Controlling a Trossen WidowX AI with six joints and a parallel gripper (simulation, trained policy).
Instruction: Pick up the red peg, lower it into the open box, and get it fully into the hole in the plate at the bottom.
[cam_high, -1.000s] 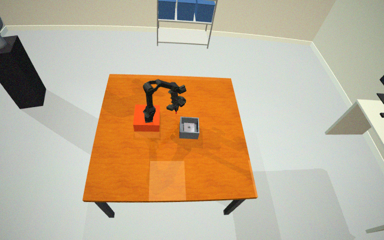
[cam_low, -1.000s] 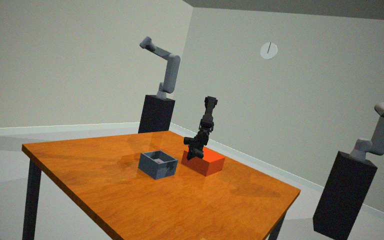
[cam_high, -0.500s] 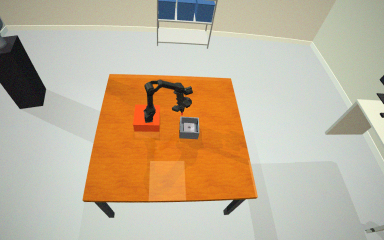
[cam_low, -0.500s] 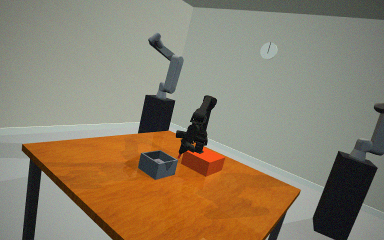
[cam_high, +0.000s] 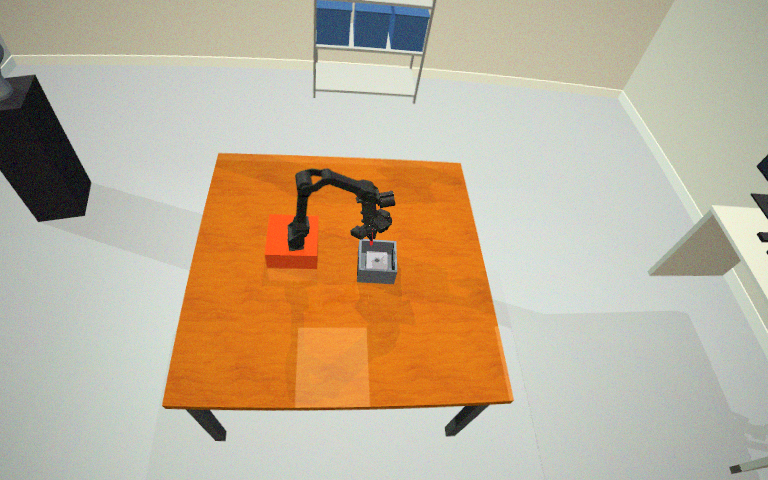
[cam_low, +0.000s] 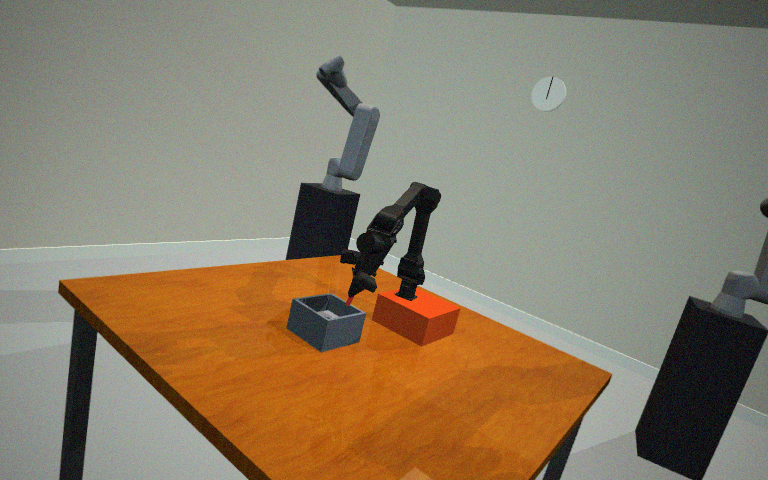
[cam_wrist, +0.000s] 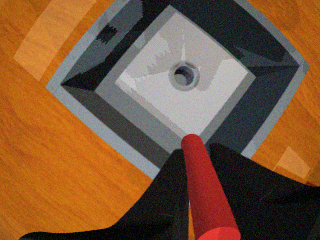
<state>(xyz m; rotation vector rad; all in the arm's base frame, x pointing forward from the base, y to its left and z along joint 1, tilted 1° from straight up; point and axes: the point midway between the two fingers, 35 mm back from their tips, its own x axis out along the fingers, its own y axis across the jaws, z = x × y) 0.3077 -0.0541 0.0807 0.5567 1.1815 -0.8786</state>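
Now: the red peg 1 cm to the left of my gripper tip and 1 cm above it. Also, from my gripper tip: grey box: 12 cm below, 5 cm to the right, 2 cm ahead.
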